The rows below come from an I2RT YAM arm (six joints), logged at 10 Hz.
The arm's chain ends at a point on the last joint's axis. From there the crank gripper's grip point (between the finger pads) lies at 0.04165 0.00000 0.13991 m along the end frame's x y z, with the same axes.
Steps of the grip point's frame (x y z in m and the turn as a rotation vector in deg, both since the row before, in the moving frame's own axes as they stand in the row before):
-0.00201, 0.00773, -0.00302, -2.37, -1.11, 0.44
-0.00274, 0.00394, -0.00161, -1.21, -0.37, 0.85
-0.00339, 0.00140, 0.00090, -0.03, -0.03, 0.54
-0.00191, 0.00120, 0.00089, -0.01, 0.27, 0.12
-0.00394, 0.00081, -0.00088, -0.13, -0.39, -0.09
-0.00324, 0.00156, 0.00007, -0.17, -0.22, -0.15
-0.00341, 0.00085, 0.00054, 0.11, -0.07, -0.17
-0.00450, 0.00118, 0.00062, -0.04, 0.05, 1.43
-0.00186, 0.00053, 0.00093, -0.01, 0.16, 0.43
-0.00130, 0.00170, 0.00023, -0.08, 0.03, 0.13
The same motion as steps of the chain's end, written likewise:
0.00073, 0.00162, -0.00367, -2.37, -1.11, 0.44
-0.00181, 0.00037, -0.00184, -1.21, -0.37, 0.85
-0.00331, 0.00093, 0.00088, -0.03, -0.03, 0.54
-0.00257, 0.00109, 0.00109, -0.01, 0.27, 0.12
-0.00299, 0.00056, -0.00116, -0.13, -0.39, -0.09
-0.00270, 0.00125, -0.00009, -0.17, -0.22, -0.15
-0.00324, 0.00124, 0.00049, 0.11, -0.07, -0.17
-0.00461, 0.00004, 0.00066, -0.04, 0.05, 1.43
-0.00225, 0.00019, 0.00105, -0.01, 0.16, 0.43
-0.00137, 0.00141, 0.00025, -0.08, 0.03, 0.13

